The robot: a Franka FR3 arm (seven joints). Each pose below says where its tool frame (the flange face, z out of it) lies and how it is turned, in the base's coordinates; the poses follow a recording.
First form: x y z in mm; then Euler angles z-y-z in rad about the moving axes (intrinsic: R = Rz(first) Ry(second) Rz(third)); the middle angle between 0 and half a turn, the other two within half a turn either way.
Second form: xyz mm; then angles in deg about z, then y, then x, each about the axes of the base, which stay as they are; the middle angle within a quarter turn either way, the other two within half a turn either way. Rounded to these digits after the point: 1 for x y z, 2 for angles.
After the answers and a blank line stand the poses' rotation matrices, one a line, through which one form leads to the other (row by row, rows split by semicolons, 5 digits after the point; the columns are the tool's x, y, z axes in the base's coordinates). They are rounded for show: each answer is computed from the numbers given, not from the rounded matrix.
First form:
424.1 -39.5 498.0 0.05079 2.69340 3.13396
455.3 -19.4 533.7 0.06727 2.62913 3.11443
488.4 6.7 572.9 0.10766 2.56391 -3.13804
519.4 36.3 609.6 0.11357 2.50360 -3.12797
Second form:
424.1 -39.5 498.0 -3.67 25.64 -178.60
455.3 -19.4 533.7 -5.98 29.29 -177.83
488.4 6.7 572.9 -7.15 32.88 -175.99
519.4 36.3 609.6 -7.30 36.28 -175.20

0.89966 0.05764 0.43278; 0.05338 -0.99833 0.02200; 0.43332 0.00331 -0.90123
0.86742 0.09081 0.48922; 0.08566 -0.99578 0.03296; 0.49014 0.01332 -0.87154
0.83326 0.10449 0.54292; 0.08648 -0.99452 0.05868; 0.54608 -0.00194 -0.83773
0.79959 0.10244 0.59175; 0.07749 -0.99471 0.06750; 0.59553 -0.00811 -0.80329

